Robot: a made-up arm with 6 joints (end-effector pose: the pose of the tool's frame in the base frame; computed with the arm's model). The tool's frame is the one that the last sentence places.
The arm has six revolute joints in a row. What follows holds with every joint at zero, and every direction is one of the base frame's.
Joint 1 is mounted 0.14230 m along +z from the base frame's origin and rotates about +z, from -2.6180 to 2.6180 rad.
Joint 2 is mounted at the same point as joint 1 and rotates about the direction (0.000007, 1, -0.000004), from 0.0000 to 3.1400 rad.
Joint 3 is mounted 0.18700 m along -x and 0.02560 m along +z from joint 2 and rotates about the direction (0.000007, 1, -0.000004), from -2.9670 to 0.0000 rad.
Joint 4 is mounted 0.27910 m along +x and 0.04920 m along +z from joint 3 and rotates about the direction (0.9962, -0.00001, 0.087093), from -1.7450 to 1.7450 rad.
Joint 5 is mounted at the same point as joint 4 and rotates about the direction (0.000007, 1, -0.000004), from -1.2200 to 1.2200 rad.
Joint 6 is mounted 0.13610 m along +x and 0.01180 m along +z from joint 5 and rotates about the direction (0.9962, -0.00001, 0.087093), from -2.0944 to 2.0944 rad.
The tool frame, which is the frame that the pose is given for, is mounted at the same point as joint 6; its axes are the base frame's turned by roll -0.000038, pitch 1.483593 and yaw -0.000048 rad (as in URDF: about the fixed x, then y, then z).
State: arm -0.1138 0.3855 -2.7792 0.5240 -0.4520 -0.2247
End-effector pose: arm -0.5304 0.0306 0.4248 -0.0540 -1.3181 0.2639
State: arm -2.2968 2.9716 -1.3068 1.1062 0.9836 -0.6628
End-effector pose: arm -0.0301 -0.1871 -0.2090 2.4022 0.4846 1.1827
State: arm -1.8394 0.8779 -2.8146 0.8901 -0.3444 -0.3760
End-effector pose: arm 0.0525 0.3256 0.6485 -0.5484 -0.5344 -1.2038
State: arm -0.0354 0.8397 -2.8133 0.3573 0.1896 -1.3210
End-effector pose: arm -0.3017 0.0197 0.6658 0.0857 -0.3216 -1.0065
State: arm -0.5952 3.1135 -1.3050 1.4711 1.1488 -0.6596
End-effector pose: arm 0.1930 0.0191 -0.2142 -1.6150 -1.7263 -1.4832
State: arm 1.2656 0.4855 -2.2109 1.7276 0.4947 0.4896
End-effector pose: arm -0.1464 -0.2513 0.6347 0.8244 0.0804 -2.7510
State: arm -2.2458 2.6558 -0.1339 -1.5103 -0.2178 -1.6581
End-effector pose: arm 0.0989 0.0766 -0.0832 -0.9110 2.0893 0.2094
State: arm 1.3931 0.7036 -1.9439 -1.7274 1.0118 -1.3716
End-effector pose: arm 0.0981 -0.1010 0.6374 -0.7659 0.8377 -1.6666
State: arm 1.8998 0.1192 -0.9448 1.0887 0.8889 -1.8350
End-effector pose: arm -0.1090 0.0283 0.4664 -1.2871 -0.5383 1.2404
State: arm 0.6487 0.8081 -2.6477 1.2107 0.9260 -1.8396
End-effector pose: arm -0.2409 -0.0543 0.6415 -0.6769 -0.5118 -0.1341
